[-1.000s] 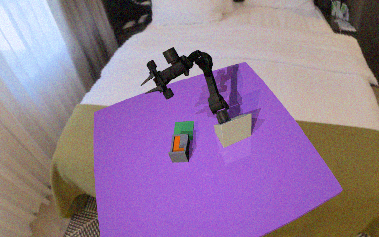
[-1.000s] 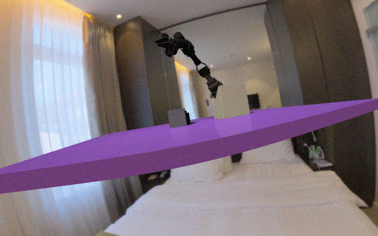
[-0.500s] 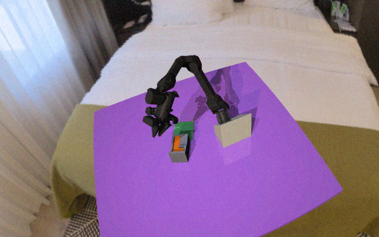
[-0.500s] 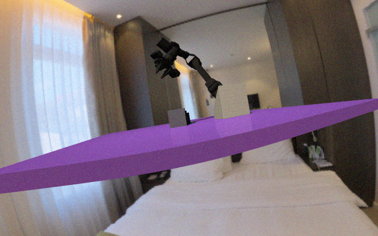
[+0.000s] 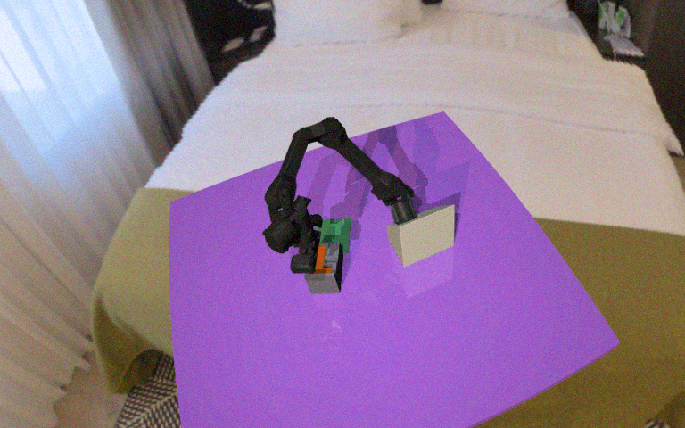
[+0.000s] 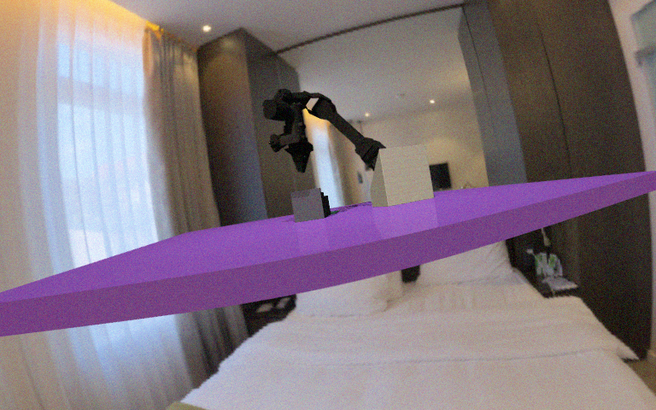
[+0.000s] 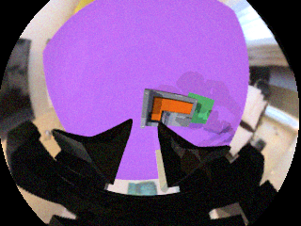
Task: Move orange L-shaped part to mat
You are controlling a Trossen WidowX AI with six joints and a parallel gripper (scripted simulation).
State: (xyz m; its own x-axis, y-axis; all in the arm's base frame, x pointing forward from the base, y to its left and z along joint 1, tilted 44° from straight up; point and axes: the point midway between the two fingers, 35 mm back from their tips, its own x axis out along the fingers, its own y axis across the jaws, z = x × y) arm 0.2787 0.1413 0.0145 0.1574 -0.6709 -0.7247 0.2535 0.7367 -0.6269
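The orange L-shaped part lies 10 cm below my gripper tip, 5 cm to the right of it and 2 cm behind it. The rest, counted from my gripper tip: green mat: 21 cm to the right, 16 cm below, 6 cm behind.
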